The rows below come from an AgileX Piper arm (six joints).
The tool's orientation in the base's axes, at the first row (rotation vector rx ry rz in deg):
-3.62 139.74 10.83
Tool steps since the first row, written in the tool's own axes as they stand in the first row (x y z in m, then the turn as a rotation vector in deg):
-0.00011 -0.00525 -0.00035 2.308 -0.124 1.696
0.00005 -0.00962 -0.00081 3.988 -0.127 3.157
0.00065 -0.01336 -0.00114 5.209 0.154 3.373
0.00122 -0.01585 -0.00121 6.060 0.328 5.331
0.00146 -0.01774 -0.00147 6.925 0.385 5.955
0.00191 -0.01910 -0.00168 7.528 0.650 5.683
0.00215 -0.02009 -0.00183 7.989 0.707 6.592
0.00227 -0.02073 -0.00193 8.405 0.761 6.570
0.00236 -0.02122 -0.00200 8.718 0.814 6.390
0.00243 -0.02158 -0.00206 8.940 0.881 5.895
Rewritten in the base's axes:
0.00036 -0.00524 -0.00029 -0.683 0.145 -2.780
0.00036 -0.00963 -0.00057 -1.045 0.372 -4.966
0.00005 -0.01337 -0.00115 -1.871 0.688 -5.879
-0.00020 -0.01584 -0.00176 -1.298 1.162 -7.888
-0.00037 -0.01775 -0.00194 -1.571 1.317 -8.909
-0.00072 -0.01912 -0.00224 -2.232 1.540 -9.058
-0.00090 -0.02013 -0.00240 -2.014 1.736 -10.035
-0.00100 -0.02077 -0.00247 -2.352 1.788 -10.279
-0.00106 -0.02127 -0.00254 -2.712 1.814 -10.337
-0.00112 -0.02163 -0.00258 -3.202 1.806 -10.096

